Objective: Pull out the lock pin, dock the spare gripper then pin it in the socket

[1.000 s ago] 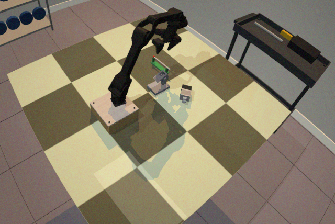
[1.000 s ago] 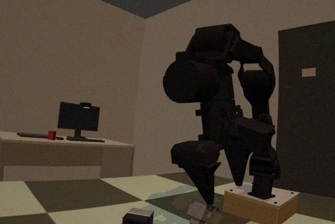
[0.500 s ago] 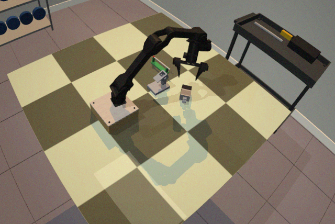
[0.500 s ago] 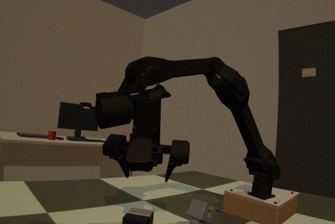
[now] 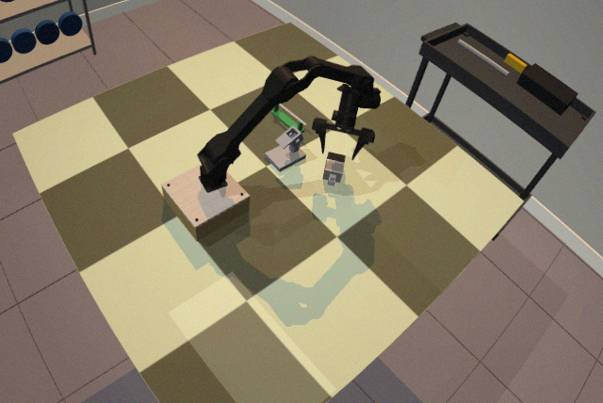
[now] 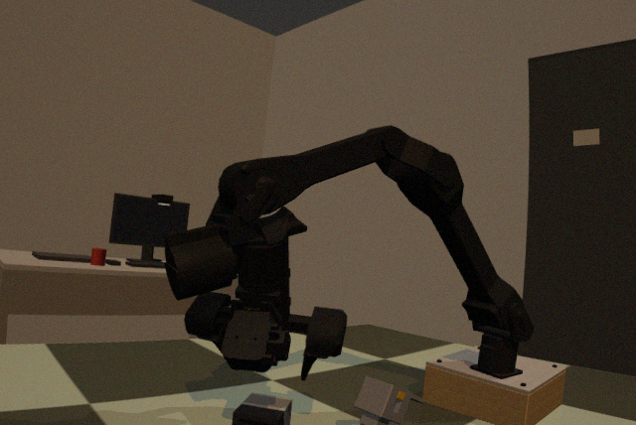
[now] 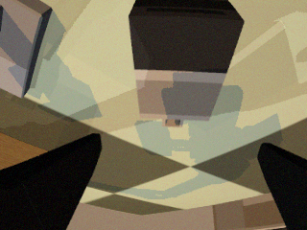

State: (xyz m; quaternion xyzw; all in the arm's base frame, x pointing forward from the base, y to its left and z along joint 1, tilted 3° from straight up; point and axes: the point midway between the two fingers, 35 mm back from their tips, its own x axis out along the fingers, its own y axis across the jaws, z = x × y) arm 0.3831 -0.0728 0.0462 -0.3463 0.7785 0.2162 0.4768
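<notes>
My gripper tip is now 6 cm above the spare gripper. Round my gripper tip: mount block 9 cm behind, 13 cm to the left, 3 cm below; green strip 1 cm behind, 27 cm to the left, 6 cm below.
</notes>
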